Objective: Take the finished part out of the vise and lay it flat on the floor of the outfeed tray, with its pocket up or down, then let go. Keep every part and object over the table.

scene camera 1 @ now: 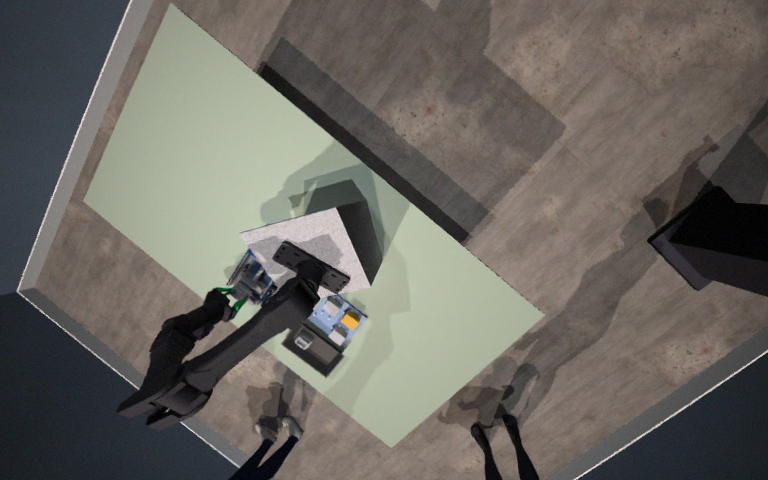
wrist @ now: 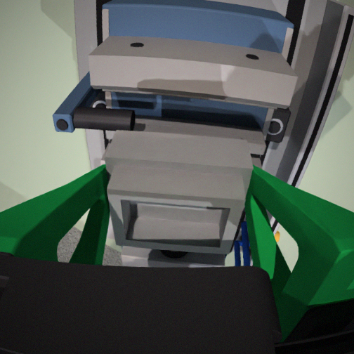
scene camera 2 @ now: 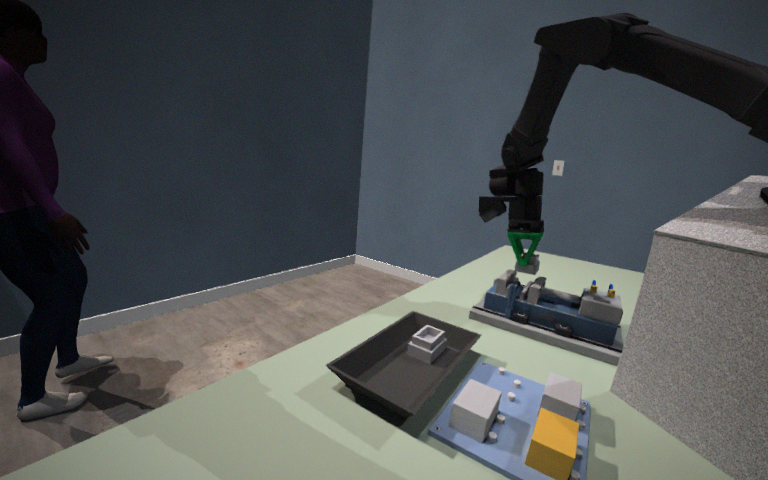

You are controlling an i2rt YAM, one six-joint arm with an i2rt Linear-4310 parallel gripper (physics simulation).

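Where they show: gripper, fingertip midpoint: point(scene camera 1: 240, 294) point(scene camera 2: 524, 264); arm's base at its link origin: point(scene camera 1: 312, 267).
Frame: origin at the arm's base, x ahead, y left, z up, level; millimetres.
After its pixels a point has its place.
Note:
The finished part point(scene camera 2: 527, 267) {x 359, y -124, z -175 mm} point(wrist: 155, 182) is a grey stepped block with a rectangular pocket; in the wrist view the pocket opening faces the camera. My gripper point(scene camera 1: 240, 295) {x 374, y -153, z -176 mm} point(scene camera 2: 526, 260) {x 374, y -153, z -176 mm} point(wrist: 177, 176) has green fingers and is shut on this part, one finger at each side. The part hangs above the blue and grey vise point(scene camera 1: 256, 276) {x 306, y -160, z -220 mm} point(scene camera 2: 543, 315) {x 304, y -105, z -262 mm} point(wrist: 190, 70), apart from its jaws in the second scene view. The dark outfeed tray point(scene camera 1: 325, 356) {x 432, y 262, z -293 mm} point(scene camera 2: 390, 382) {x 422, y 254, z -293 mm} is beside the vise. Another grey pocketed part point(scene camera 1: 303, 339) {x 413, y 140, z -261 mm} point(scene camera 2: 428, 346) {x 414, y 171, z -265 mm} sits inside it, pocket up.
A blue board point(scene camera 2: 481, 376) {x 333, y 137, z -297 mm} beside the tray bears grey blocks point(scene camera 2: 475, 410) {x 295, y 257, z -261 mm} point(scene camera 2: 561, 394) {x 220, y 150, z -261 mm}, a taller-looking orange block point(scene camera 1: 350, 319) {x 200, y 218, z -262 mm} point(scene camera 2: 553, 444) {x 209, y 246, z -261 mm} and small pegs. The speckled arm pedestal point(scene camera 1: 351, 257) {x -96, y 57, z 2 mm} point(scene camera 2: 702, 316) {x 94, y 58, z -136 mm} stands close to the vise and board. The vise handle point(wrist: 104, 119) sticks out sideways.

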